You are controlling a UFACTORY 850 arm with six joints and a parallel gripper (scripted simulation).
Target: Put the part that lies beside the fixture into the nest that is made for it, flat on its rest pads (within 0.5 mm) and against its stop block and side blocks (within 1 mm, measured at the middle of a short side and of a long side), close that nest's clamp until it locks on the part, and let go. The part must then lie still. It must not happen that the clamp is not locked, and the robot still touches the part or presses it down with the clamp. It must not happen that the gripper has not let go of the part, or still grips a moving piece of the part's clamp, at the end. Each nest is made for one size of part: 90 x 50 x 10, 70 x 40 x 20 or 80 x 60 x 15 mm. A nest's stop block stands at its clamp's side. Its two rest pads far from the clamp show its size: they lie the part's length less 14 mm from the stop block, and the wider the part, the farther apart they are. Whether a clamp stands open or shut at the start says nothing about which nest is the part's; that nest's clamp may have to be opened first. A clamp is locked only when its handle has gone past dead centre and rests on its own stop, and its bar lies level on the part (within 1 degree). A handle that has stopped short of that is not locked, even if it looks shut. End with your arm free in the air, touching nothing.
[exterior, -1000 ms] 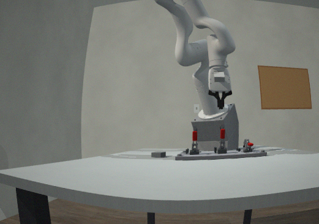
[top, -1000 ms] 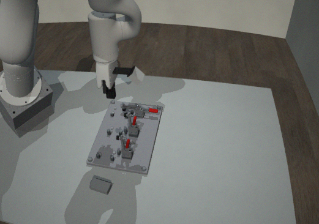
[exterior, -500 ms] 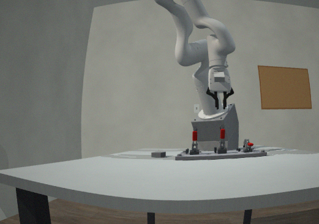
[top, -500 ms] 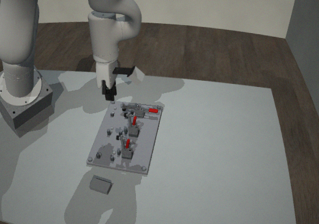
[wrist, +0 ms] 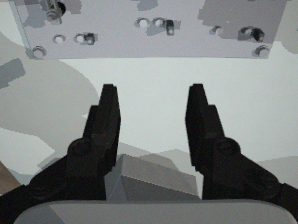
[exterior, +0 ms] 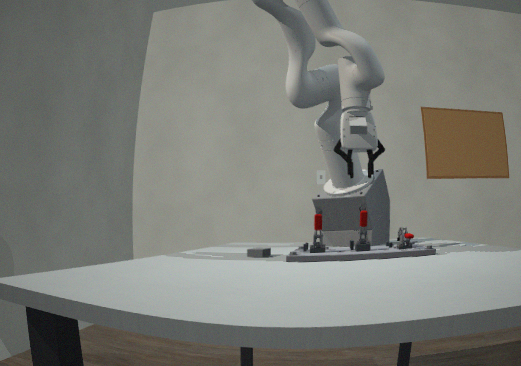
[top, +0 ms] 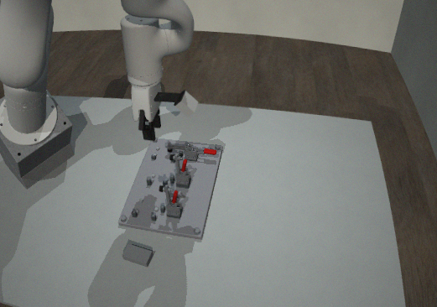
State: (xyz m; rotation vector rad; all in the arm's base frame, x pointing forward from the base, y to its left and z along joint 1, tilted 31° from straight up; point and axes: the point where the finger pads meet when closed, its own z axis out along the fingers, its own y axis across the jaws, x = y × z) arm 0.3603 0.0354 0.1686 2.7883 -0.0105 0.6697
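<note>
My hand is 26 cm to the left of the part, 21 cm above it and 1 cm past it. The rest, counted from my hand: fixture plate: 21 cm below, 4 cm ahead.
</note>
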